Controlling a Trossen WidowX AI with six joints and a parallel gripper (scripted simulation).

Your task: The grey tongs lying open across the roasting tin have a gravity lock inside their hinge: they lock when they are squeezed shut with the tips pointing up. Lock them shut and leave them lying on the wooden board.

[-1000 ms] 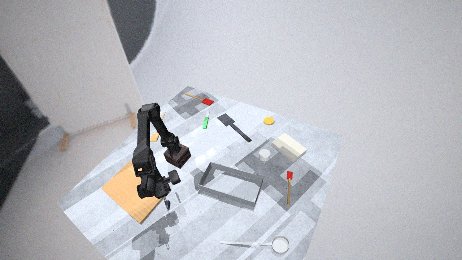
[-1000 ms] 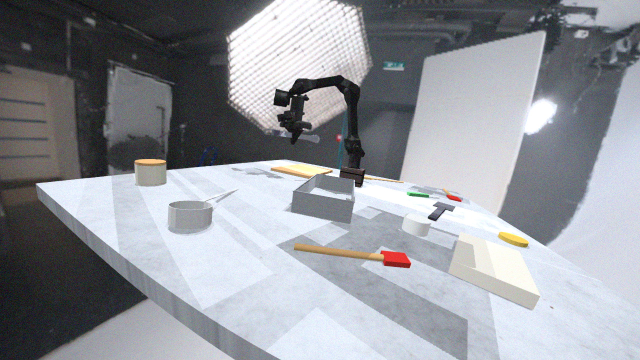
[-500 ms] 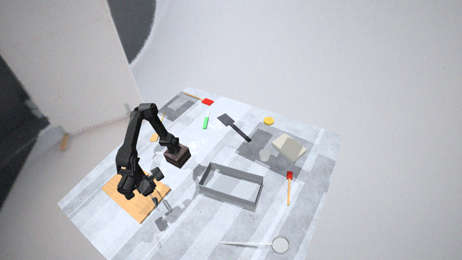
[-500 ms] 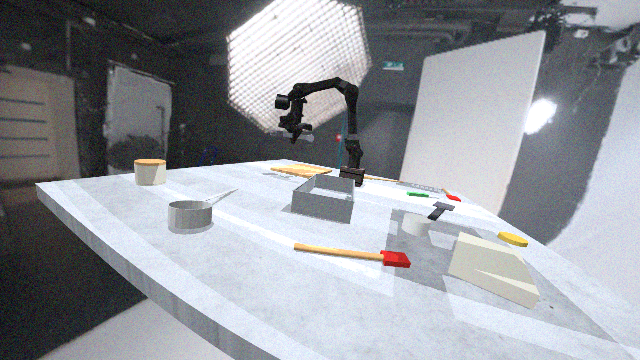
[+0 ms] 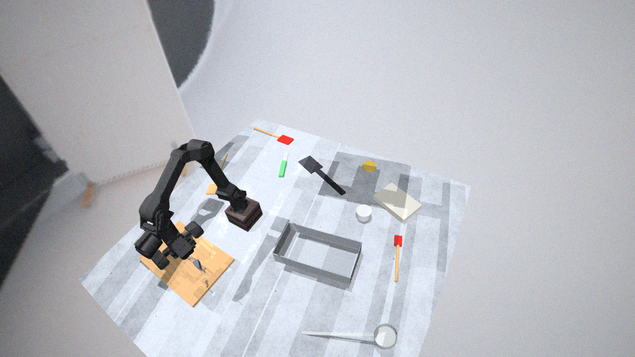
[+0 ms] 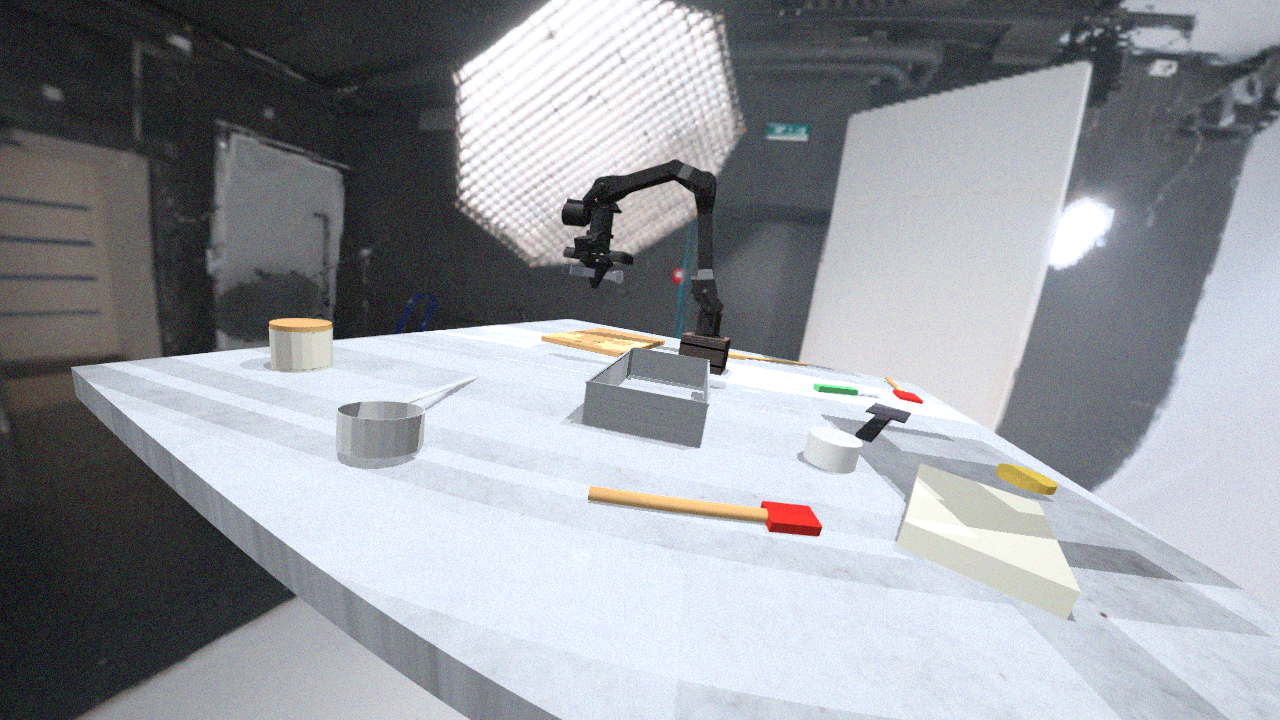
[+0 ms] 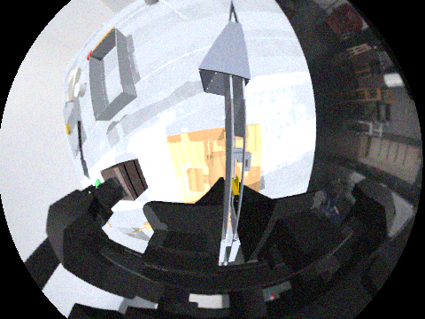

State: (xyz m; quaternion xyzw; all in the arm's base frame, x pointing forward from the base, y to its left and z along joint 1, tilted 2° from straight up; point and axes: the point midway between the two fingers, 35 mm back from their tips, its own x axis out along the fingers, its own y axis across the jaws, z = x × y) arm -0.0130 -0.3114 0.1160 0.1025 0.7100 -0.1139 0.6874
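My gripper tip is now 150 mm above the wooden board, 120 mm past it and 30 mm to the right of it. Also, from my gripper tip: roasting tin (390 mm ahead, 240 mm to the left, 130 mm below); white cylinder (510 mm ahead, 480 mm to the left, 140 mm below); black spatula (670 mm to the left, 240 mm ahead, 150 mm below).
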